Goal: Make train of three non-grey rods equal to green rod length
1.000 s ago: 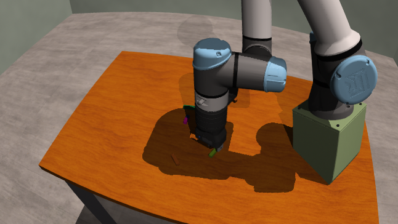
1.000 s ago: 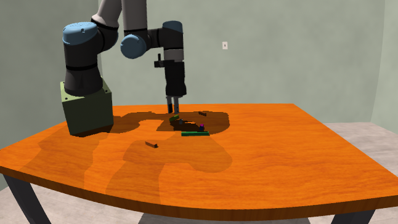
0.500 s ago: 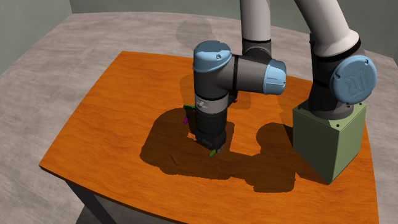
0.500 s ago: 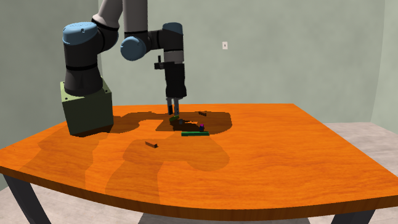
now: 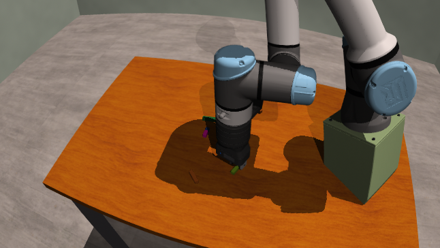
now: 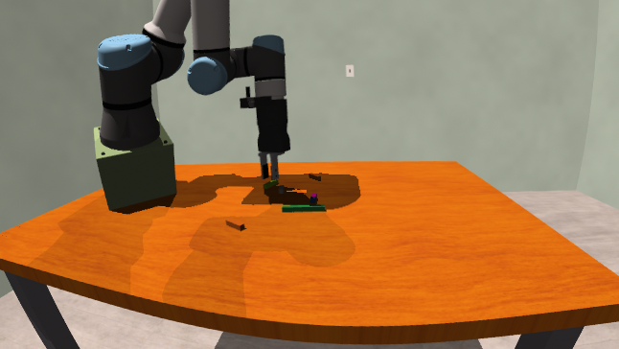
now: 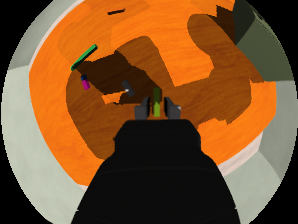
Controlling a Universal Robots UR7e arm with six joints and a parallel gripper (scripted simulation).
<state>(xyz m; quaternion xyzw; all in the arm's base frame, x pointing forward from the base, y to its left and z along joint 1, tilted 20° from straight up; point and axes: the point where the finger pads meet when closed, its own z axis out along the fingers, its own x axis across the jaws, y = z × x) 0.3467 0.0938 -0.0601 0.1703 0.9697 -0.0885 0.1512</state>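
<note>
Now: the lime rod 30 mm below my hand. From my hand the other things lie so: magenta rod (120 mm ahead, 90 mm to the right, 30 mm below); then blue rod (120 mm ahead, 110 mm to the right, 30 mm below); then grey rod (40 mm to the right, 40 mm ahead, 30 mm below).
</note>
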